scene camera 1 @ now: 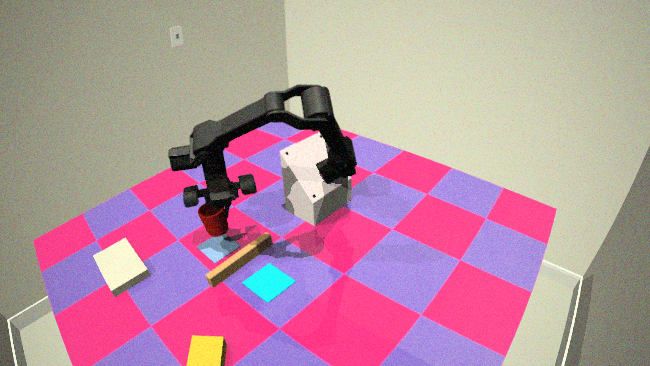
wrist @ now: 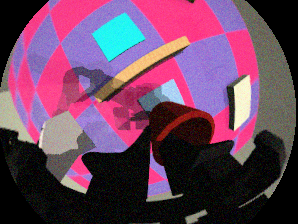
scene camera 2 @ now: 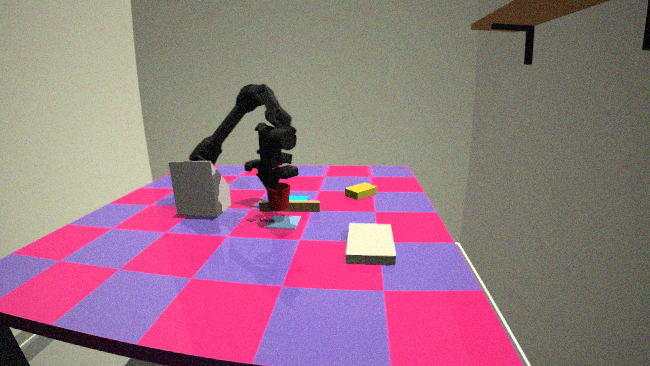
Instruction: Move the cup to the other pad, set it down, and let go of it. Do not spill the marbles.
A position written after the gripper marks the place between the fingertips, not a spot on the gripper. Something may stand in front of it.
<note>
In view: the gripper (scene camera 1: 225,217), a cream flat block (scene camera 1: 121,267), a wooden bar (scene camera 1: 235,262), a cyan pad (scene camera 1: 269,282) and a light blue pad (scene camera 1: 216,248).
The cream flat block is seen too in the wrist view (wrist: 239,92) and in scene camera 2 (scene camera 2: 367,243). The gripper shows as well in the wrist view (wrist: 152,128) and in scene camera 2 (scene camera 2: 272,194). The wooden bar also shows in the wrist view (wrist: 143,64).
</note>
